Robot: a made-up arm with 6 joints.
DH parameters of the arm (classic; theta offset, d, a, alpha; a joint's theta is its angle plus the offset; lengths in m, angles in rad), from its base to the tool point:
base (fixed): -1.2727 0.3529 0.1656 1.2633
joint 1: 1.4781 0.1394 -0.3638 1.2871
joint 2: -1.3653 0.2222 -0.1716 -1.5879
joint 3: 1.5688 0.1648 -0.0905 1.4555
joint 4: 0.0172 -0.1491 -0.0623 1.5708
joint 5: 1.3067 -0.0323 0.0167 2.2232
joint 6: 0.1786 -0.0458 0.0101 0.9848
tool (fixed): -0.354 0.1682 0 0
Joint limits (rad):
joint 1: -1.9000..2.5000
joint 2: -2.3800..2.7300
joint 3: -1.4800..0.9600
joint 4: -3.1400..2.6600
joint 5: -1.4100..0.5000
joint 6: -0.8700..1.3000
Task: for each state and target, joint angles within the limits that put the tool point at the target. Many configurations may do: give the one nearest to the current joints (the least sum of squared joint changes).
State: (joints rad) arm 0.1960 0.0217 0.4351 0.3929 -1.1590 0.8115
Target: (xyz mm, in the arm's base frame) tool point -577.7 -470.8 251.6
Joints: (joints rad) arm -0.1022 0.2794 0.2265 0.3264 -1.3557 0.9319
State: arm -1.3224 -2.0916 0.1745 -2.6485 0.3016 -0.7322
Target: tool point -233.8 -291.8 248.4
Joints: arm -1.2569 -1.5498 0.2433 -2.8520 0.3628 -0.7969
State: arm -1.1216 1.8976 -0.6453 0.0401 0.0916 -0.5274
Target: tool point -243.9 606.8 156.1
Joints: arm -1.3547 2.3559 -1.2027 -0.1862 0.2909 -0.8605
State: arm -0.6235 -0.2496 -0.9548 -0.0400 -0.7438 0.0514
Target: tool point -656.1 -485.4 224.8
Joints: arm -0.1935 0.3161 -0.5665 0.3955 -0.6154 -0.1916
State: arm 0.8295 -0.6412 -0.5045 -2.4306 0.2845 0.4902
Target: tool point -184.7 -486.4 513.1
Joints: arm 1.4711 -0.3174 -0.1227 -2.3577 0.1373 0.5250
